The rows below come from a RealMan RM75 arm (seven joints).
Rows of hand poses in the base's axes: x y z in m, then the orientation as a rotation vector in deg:
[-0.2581, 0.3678, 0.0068, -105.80, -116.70, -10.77]
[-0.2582, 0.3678, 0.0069, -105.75, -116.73, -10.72]
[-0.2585, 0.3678, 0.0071, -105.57, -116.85, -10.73]
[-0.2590, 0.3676, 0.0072, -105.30, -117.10, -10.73]
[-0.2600, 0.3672, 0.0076, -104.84, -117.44, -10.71]
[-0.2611, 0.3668, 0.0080, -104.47, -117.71, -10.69]
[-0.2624, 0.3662, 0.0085, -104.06, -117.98, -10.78]
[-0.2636, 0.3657, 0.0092, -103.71, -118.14, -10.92]
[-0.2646, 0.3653, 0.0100, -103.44, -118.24, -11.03]
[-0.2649, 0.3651, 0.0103, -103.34, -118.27, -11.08]
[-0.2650, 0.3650, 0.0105, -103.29, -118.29, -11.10]
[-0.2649, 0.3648, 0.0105, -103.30, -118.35, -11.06]
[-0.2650, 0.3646, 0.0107, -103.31, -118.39, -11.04]
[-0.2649, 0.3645, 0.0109, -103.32, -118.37, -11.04]
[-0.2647, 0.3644, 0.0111, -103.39, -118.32, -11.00]
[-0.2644, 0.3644, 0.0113, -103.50, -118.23, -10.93]
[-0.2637, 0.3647, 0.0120, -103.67, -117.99, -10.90]
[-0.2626, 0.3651, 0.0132, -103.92, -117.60, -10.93]
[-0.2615, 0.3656, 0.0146, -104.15, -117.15, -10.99]
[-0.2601, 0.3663, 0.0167, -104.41, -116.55, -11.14]
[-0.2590, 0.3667, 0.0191, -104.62, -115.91, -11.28]
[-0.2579, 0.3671, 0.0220, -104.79, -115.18, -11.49]
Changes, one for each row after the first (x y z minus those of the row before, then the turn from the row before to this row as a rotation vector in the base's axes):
[-0.0001, 0.0000, 0.0001, -0.01, 0.03, 0.05]
[-0.0003, 0.0000, 0.0002, 0.04, -0.01, 0.15]
[-0.0005, -0.0002, 0.0001, 0.02, -0.05, 0.26]
[-0.0010, -0.0004, 0.0004, 0.07, -0.02, 0.40]
[-0.0011, -0.0004, 0.0004, 0.05, -0.02, 0.32]
[-0.0013, -0.0006, 0.0005, 0.13, -0.06, 0.33]
[-0.0012, -0.0005, 0.0007, 0.17, -0.04, 0.24]
[-0.0010, -0.0004, 0.0008, 0.14, -0.02, 0.18]
[-0.0003, -0.0002, 0.0003, 0.06, -0.01, 0.06]
[-0.0001, -0.0001, 0.0002, 0.03, 0.00, 0.03]
[0.0001, -0.0002, 0.0000, -0.05, -0.02, 0.02]
[-0.0001, -0.0002, 0.0002, -0.03, -0.02, 0.01]
[0.0001, -0.0001, 0.0002, 0.00, 0.01, -0.01]
[0.0002, -0.0001, 0.0002, -0.03, 0.03, -0.05]
[0.0003, 0.0000, 0.0002, -0.05, 0.05, -0.09]
[0.0007, 0.0003, 0.0007, 0.01, 0.10, -0.19]
[0.0011, 0.0004, 0.0012, 0.07, 0.13, -0.31]
[0.0011, 0.0005, 0.0014, 0.12, 0.16, -0.33]
[0.0014, 0.0007, 0.0021, 0.22, 0.20, -0.42]
[0.0011, 0.0004, 0.0024, 0.26, 0.24, -0.41]
[0.0011, 0.0004, 0.0029, 0.36, 0.28, -0.44]

